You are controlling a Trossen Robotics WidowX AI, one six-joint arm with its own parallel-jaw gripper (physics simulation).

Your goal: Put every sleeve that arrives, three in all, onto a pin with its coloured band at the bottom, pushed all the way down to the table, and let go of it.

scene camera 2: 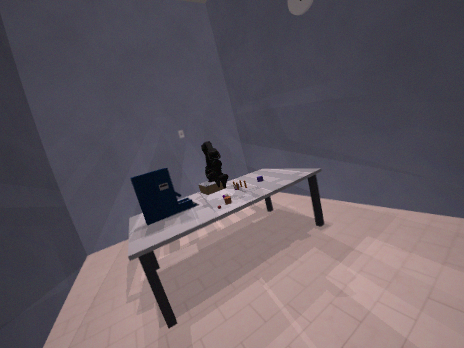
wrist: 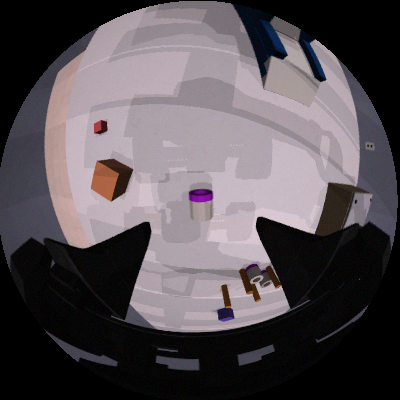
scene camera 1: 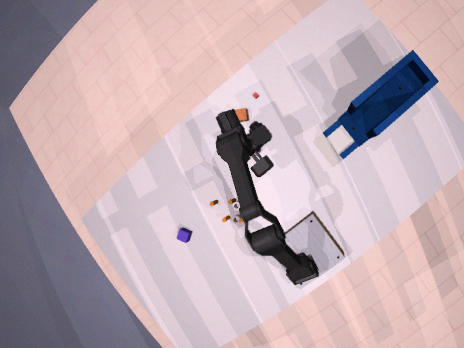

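Note:
A light grey sleeve [wrist: 201,209] with its purple band up stands upright on the table; its band also shows in scene camera 1 [scene camera 1: 259,150] and scene camera 2 [scene camera 2: 224,196]. My gripper [wrist: 203,225] [scene camera 1: 259,150] is open and empty, its fingertips spread to either side of this sleeve in the wrist view. Two other sleeves, a first [scene camera 1: 236,205] [wrist: 254,275] and a second [scene camera 1: 236,218] [wrist: 265,279], stand among the orange pins, purple bands at the table end. Whether pins run inside them is too small to tell. One bare orange pin [scene camera 1: 214,203] [wrist: 226,296] stands at the outer side.
An orange block [scene camera 1: 242,114] [scene camera 2: 227,200] [wrist: 105,180] and a small red cube [scene camera 1: 255,95] [wrist: 100,127] lie beyond the sleeve. A purple cube [scene camera 1: 184,235] [scene camera 2: 260,178] lies past the pins. A blue chute [scene camera 1: 387,100] [scene camera 2: 155,195] and a brown-sided box [scene camera 2: 210,188] [wrist: 332,210] stand on the table.

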